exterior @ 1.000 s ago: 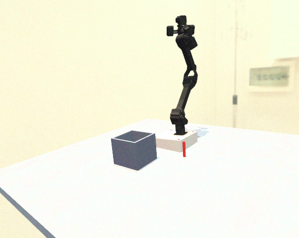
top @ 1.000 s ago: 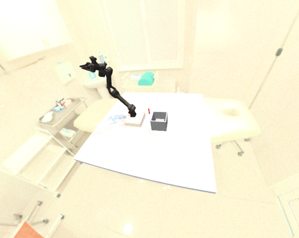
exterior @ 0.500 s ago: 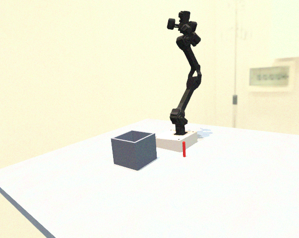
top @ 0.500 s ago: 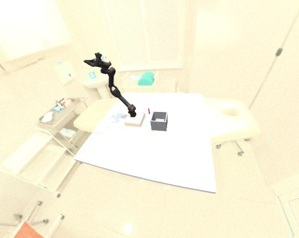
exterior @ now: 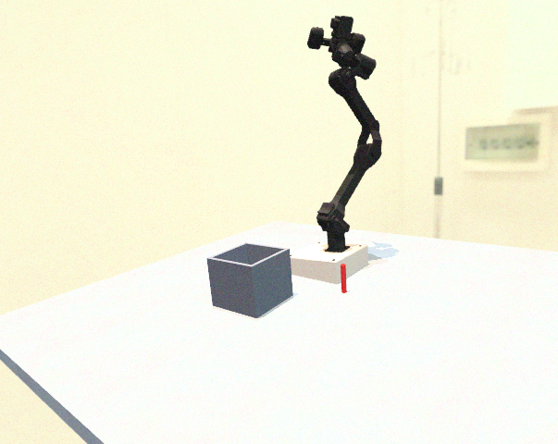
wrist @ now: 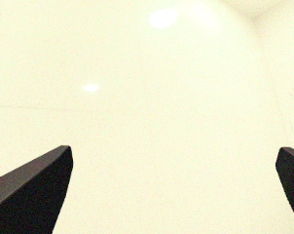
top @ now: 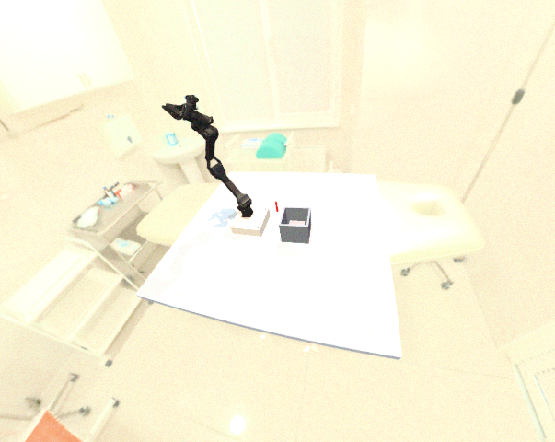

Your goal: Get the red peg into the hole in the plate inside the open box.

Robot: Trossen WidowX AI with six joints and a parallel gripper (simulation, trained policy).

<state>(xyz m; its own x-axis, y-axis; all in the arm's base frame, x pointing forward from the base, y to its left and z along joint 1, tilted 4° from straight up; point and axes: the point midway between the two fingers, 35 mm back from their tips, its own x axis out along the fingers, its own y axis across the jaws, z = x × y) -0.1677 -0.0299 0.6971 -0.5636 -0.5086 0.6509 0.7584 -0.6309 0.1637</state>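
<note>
Now: the red peg 73 cm below my gripper tip, 37 cm ahead of it and 19 cm to the left of it.
</note>
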